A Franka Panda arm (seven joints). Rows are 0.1 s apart.
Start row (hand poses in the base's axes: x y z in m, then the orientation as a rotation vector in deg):
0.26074, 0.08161, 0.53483, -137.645, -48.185, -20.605
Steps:
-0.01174, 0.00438, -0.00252, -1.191, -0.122, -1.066
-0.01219, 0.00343, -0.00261, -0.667, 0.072, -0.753
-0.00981, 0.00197, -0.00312, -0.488, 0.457, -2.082
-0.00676, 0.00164, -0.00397, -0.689, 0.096, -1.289
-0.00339, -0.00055, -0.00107, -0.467, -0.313, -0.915
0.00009, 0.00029, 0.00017, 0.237, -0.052, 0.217
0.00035, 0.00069, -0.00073, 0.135, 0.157, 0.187
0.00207, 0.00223, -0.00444, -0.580, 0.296, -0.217
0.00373, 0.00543, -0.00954, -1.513, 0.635, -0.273
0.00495, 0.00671, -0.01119, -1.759, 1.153, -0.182
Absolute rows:
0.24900, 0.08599, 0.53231, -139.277, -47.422, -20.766
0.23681, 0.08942, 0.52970, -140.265, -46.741, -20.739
0.22700, 0.09139, 0.52658, -141.718, -44.225, -20.776
0.22024, 0.09303, 0.52261, -142.961, -42.868, -20.916
0.21685, 0.09248, 0.52154, -143.814, -42.038, -21.507
0.21694, 0.09277, 0.52171, -143.492, -42.239, -21.563
0.21729, 0.09346, 0.52098, -143.282, -42.358, -21.334
0.21936, 0.09569, 0.51654, -143.926, -42.185, -20.869
0.22309, 0.10112, 0.50700, -145.467, -42.140, -19.717
0.22804, 0.10783, 0.49581, -147.181, -42.090, -17.771

